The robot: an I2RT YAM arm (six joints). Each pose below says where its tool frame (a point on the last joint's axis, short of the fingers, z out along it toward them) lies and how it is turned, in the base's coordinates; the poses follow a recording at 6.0 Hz.
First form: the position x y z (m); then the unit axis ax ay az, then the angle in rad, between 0 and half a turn.
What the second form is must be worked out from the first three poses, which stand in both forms.
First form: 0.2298, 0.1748, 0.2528, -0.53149, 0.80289, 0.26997, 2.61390
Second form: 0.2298, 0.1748, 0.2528, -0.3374, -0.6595, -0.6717, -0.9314, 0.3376, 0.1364
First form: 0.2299, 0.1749, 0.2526, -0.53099, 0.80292, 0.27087, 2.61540
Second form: 0.2299, 0.1749, 0.2526, -0.3390, -0.6590, -0.6715, -0.9311, 0.3374, 0.1389
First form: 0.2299, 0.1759, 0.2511, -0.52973, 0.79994, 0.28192, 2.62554
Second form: 0.2299, 0.1759, 0.2511, -0.3451, -0.6532, -0.6740, -0.9314, 0.3267, 0.1603
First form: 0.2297, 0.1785, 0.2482, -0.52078, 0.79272, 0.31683, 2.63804
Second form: 0.2297, 0.1785, 0.2482, -0.3671, -0.6215, -0.6920, -0.9273, 0.3029, 0.2198
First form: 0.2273, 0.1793, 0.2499, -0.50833, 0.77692, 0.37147, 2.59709
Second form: 0.2273, 0.1793, 0.2499, -0.3760, -0.5403, -0.7528, -0.9252, 0.2645, 0.2722
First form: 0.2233, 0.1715, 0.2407, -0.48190, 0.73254, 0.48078, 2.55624
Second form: 0.2233, 0.1715, 0.2407, -0.4077, -0.3816, -0.8295, -0.9129, 0.1504, 0.3795
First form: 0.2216, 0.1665, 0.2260, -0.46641, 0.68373, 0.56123, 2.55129
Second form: 0.2216, 0.1665, 0.2260, -0.4325, -0.2714, -0.8598, -0.8962, 0.0251, 0.4429
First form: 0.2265, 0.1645, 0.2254, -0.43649, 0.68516, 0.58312, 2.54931
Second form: 0.2265, 0.1645, 0.2254, -0.4811, -0.2217, -0.8482, -0.8727, 0.0293, 0.4873
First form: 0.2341, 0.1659, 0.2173, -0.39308, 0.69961, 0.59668, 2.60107
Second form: 0.2341, 0.1659, 0.2173, -0.5704, -0.2038, -0.7957, -0.8178, 0.0517, 0.5731
